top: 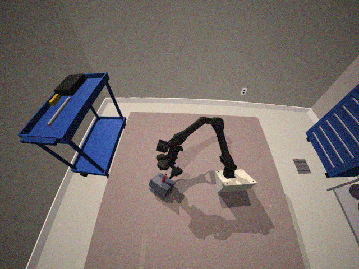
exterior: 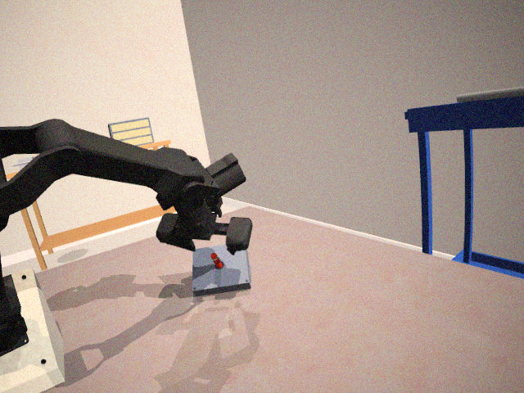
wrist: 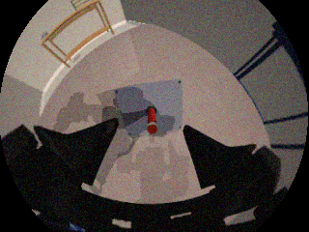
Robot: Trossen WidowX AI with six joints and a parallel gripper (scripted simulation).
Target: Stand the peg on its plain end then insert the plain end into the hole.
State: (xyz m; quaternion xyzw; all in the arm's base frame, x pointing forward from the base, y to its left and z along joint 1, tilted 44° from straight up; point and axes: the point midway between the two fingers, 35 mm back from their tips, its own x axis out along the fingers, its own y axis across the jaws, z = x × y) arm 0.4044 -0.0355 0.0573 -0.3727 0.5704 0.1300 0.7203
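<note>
The red peg lies 30 mm below my gripper tip and 10 mm to the left of it. The rest, counted from my gripper tip: sloped grey panel 70 mm below, 40 mm to the left, 30 mm ahead.
</note>
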